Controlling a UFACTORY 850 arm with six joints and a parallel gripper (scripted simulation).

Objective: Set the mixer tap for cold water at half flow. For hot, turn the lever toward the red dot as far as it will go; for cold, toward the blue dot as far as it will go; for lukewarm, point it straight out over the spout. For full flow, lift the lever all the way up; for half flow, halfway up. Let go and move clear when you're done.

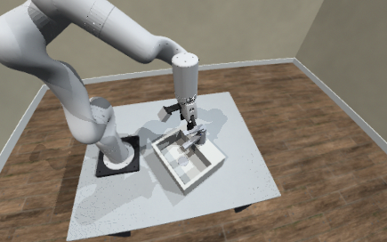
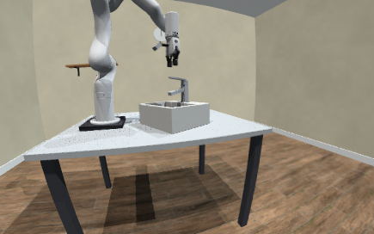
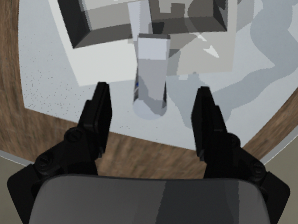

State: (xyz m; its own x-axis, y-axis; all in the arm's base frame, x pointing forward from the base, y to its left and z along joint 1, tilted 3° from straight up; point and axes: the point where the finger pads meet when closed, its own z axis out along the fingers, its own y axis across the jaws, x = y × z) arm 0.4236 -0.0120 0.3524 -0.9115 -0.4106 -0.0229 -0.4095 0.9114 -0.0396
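Now: hand 3 cm short of the lever, 1 cm to the right of it and 9 cm above it. Also, from my hand: grey mixer tap: 6 cm ahead, 3 cm to the left, 14 cm below; then white sink basin: 2 cm behind, 3 cm to the right, 33 cm below.
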